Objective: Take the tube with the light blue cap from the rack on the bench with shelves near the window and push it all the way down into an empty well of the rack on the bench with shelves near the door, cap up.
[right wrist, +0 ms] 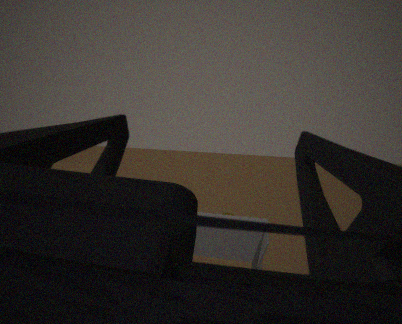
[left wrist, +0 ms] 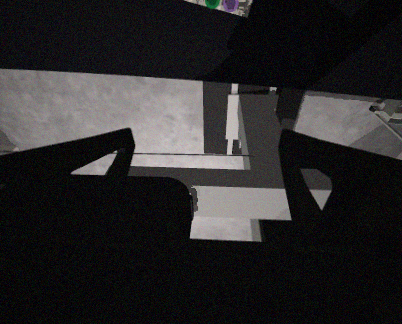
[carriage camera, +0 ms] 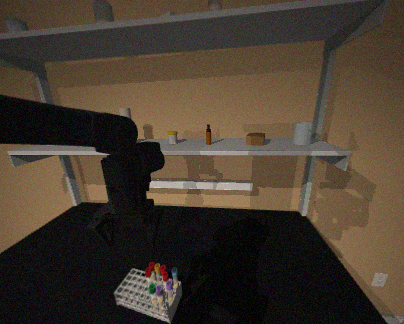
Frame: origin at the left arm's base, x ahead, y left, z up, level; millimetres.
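Seen in the pictures: left gripper, fingertip midpoint: (left wrist: 204,137) (carriage camera: 132,245); right gripper, fingertip midpoint: (right wrist: 211,132).
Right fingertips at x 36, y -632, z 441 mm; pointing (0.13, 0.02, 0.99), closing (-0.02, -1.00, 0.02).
A point is followed by its place in that frame.
A tube with a light blue cap (carriage camera: 174,272) @(x 347, y -187, z -85 mm) stands cap up at the right end of a clear grid rack (carriage camera: 175,304) @(x 312, y -190, z -178 mm), low in the carriage view. Its cap stands above the rack top. Red, yellow, green and purple caps stand beside it. My left gripper (carriage camera: 128,237) @(x 238, y -131, z 126 mm) (left wrist: 204,137) @(x 238, y -131, z 126 mm) is open and empty, pointing down above the bench and behind the rack in the carriage view. A corner of the rack with a green cap (left wrist: 212,3) @(x 296, y -129, z -84 mm) and a purple cap (left wrist: 230,4) @(x 295, y -151, z -84 mm) shows at the left wrist view's top edge. My right gripper (right wrist: 211,132) @(x 36, y -632, z 441 mm) is open and empty, away from the rack.
The rack stands on a black bench top (carriage camera: 230,295) @(x 362, y -370, z -203 mm). Above the bench is a grey shelf (carriage camera: 225,150) @(x 602, y -369, z 254 mm) with a yellow-lidded jar (carriage camera: 172,137) @(x 748, y -124, z 288 mm), a brown bottle (carriage camera: 208,136) @(x 718, y -299, z 293 mm), a brown box (carriage camera: 256,139) @(x 687, y -511, z 280 mm) and a grey container (carriage camera: 302,134) @(x 670, y -695, z 299 mm). A higher shelf (carriage camera: 200,37) @(x 745, y -275, z 692 mm) spans the top.
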